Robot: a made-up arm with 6 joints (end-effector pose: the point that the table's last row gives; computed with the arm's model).
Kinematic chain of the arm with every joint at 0, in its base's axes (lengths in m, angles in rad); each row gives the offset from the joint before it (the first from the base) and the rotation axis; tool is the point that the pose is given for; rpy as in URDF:
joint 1: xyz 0 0 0.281 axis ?
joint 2: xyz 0 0 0 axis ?
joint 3: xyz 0.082 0 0.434 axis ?
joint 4: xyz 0.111 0 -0.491 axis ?
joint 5: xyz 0 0 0 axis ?
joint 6: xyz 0.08 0 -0.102 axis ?
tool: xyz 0 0 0 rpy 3.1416 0 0
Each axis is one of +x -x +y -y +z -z.
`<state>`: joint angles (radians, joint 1 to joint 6).
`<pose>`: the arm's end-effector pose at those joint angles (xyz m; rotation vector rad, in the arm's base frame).
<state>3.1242 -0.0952 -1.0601 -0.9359 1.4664 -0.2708</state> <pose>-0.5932 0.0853 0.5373 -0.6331 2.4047 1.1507</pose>
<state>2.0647 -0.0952 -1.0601 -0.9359 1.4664 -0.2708</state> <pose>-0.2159 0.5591 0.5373 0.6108 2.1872 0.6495</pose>
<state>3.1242 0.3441 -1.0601 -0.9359 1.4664 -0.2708</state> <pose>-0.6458 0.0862 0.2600 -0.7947 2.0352 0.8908</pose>
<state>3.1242 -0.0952 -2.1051 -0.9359 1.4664 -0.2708</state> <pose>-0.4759 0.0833 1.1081 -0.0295 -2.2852 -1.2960</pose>
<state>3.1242 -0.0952 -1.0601 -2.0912 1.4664 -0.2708</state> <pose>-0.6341 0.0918 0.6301 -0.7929 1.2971 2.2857</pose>
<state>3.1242 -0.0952 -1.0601 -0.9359 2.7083 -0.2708</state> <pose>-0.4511 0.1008 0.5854 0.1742 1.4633 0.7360</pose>
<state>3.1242 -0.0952 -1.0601 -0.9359 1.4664 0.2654</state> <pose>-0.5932 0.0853 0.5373 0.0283 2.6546 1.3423</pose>
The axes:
joint 1: +z
joint 2: +y
joint 3: +y
joint 4: -z
joint 5: +y
joint 6: -z

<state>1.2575 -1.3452 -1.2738 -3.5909 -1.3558 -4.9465</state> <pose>-0.0112 -0.1991 0.8375 0.3137 2.0255 1.2918</pose>
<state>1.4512 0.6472 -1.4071 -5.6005 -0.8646 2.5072</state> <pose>0.1792 0.8067 0.3637 -0.8949 1.4065 0.5841</pose>
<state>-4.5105 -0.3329 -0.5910 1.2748 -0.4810 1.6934</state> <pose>0.0189 0.4711 0.5059 -1.5438 1.3493 0.5168</pose>
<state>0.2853 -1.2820 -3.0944 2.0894 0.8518 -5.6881</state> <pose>-0.9818 -0.2662 0.5710 -0.0482 -1.7429 -0.6029</pose>
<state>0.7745 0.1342 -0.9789 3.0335 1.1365 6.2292</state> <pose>0.4998 0.4979 0.4242 -0.5821 1.0368 0.6523</pose>
